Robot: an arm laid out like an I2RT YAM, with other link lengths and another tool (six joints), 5 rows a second.
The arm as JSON. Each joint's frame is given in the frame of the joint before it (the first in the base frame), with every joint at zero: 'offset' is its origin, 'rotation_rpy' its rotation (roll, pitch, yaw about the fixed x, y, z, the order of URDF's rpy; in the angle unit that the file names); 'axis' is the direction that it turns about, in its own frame. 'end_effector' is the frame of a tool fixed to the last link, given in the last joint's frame.
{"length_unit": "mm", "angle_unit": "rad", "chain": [
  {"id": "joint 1", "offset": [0.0, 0.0, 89.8], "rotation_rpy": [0.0, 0.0, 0.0], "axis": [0.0, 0.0, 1.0]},
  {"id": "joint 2", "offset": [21.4, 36.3, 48.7], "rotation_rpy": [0.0, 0.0, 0.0], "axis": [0.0, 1.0, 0.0]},
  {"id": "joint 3", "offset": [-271.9, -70.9, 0.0], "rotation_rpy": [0.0, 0.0, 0.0], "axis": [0.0, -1.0, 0.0]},
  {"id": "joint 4", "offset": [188.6, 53.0, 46.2], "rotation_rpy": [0.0, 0.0, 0.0], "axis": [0.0, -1.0, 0.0]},
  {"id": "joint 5", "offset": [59.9, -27.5, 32.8], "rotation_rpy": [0.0, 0.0, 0.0], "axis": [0.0, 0.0, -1.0]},
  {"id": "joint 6", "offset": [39.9, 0.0, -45.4], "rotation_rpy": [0.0, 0.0, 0.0], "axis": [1.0, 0.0, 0.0]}
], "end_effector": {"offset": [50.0, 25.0, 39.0], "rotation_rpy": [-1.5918, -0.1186, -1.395]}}
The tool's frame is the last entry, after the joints.
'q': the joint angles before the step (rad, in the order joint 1, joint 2, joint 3, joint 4, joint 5, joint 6). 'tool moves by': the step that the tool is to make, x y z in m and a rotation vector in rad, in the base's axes. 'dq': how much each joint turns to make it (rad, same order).
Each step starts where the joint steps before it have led.
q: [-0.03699 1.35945 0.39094 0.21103 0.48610 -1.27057]
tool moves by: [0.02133 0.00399 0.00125 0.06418 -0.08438 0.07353]
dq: [-0.03287 0.08390 0.00075 0.17209 -0.12530 -0.01937]
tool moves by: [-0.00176 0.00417 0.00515 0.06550 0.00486 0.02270]
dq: [-0.01408 -0.02486 0.02366 -0.06771 -0.06938 0.02902]
